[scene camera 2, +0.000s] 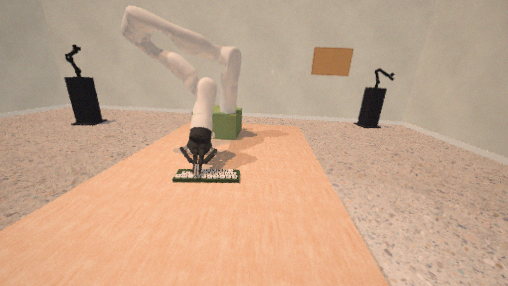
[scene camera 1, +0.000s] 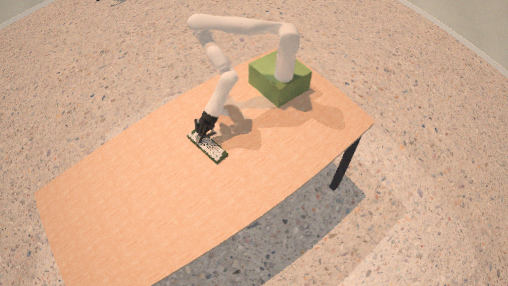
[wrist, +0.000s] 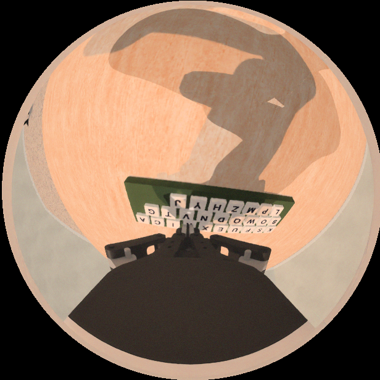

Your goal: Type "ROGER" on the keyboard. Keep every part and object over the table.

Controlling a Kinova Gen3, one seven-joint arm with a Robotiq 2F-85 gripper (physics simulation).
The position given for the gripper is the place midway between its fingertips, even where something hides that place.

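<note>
Scene camera 2 shows the gripper [scene camera 2: 196,176] and a keyboard [scene camera 2: 183,175]. The wrist view shows the gripper [wrist: 187,231] as well, along with the keyboard [wrist: 157,202].
</note>
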